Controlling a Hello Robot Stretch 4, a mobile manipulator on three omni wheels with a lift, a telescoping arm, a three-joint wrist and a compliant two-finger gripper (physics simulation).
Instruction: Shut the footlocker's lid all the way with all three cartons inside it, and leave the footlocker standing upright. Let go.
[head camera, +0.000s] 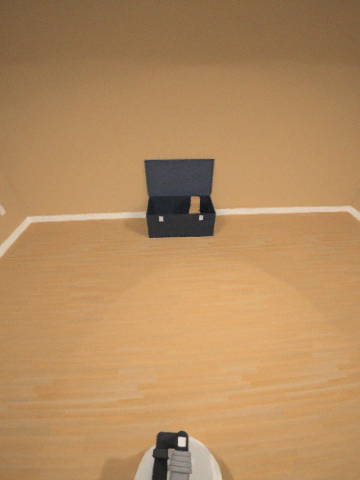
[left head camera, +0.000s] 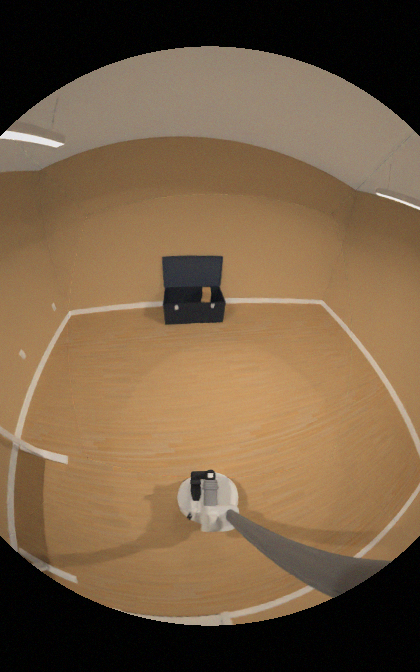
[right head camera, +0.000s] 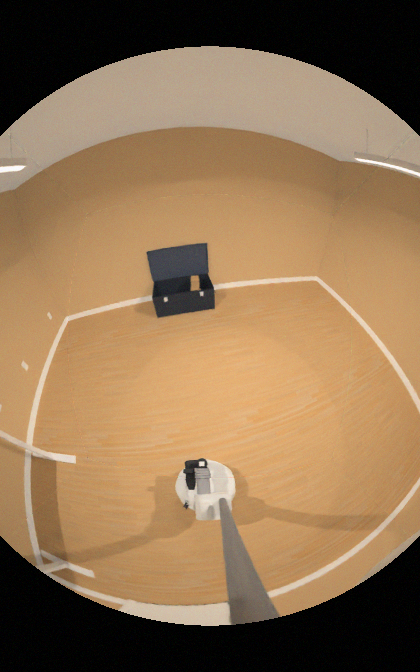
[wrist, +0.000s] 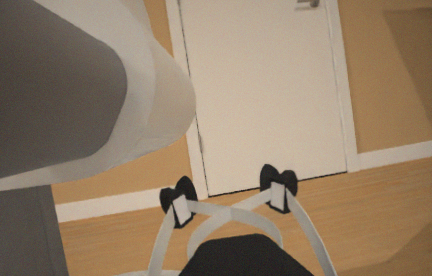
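Observation:
The dark footlocker (head camera: 181, 226) (left head camera: 194, 313) (right head camera: 185, 305) stands upright on the floor at the far wall. Its lid (head camera: 179, 178) (left head camera: 193, 271) (right head camera: 178, 262) is open and stands up at the back. A tan carton (head camera: 195, 204) (left head camera: 206, 294) (right head camera: 195, 283) shows inside, right of the middle. The other two cartons cannot be made out; the front wall and dark shadow hide part of the inside. My gripper (wrist: 227, 185) is open and empty in the wrist view, its two fingertips well apart, far from the footlocker.
The far wall (head camera: 180, 110) rises directly behind the footlocker. In the wrist view, a white door (wrist: 265, 95) stands beyond the fingers, and a grey and white part of my own body (wrist: 165, 95) is at the left. Wooden floor (head camera: 180, 310) lies between my base and the footlocker.

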